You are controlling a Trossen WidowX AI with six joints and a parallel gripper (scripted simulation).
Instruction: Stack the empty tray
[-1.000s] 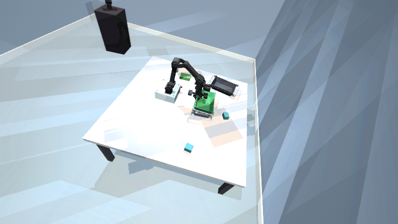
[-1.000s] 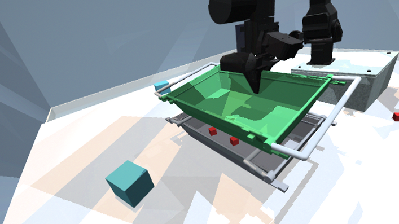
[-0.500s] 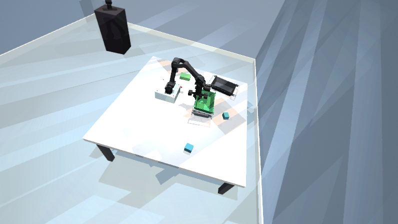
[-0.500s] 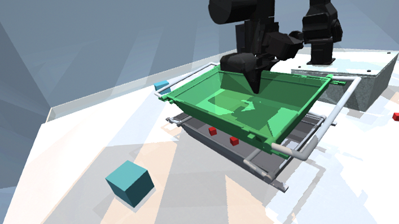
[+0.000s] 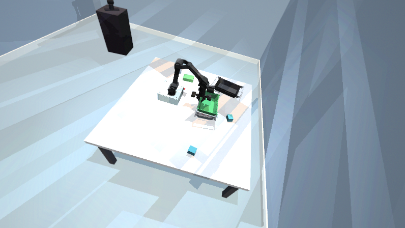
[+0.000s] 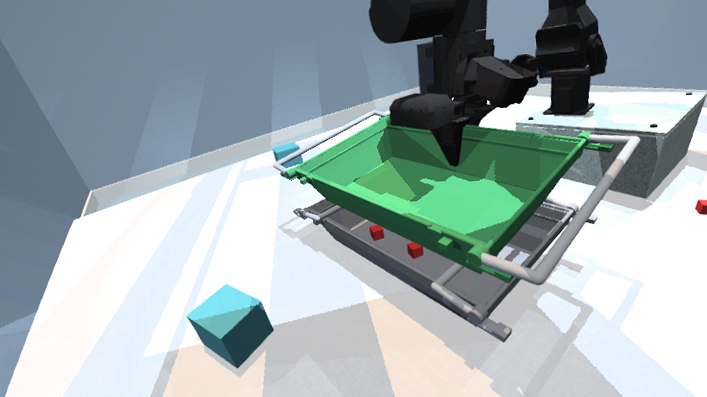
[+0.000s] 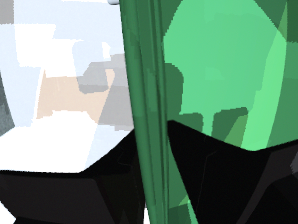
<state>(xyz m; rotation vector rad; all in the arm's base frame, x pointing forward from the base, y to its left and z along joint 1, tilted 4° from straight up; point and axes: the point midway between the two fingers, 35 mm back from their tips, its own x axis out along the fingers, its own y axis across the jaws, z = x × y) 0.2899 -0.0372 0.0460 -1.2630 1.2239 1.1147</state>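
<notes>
The green tray is 80 mm ahead of my gripper tip and 30 mm above it. Also, from my gripper tip: green block (430 mm to the left, 180 mm behind, 70 mm below); red block (240 mm to the left, 190 mm behind, 90 mm below).
</notes>
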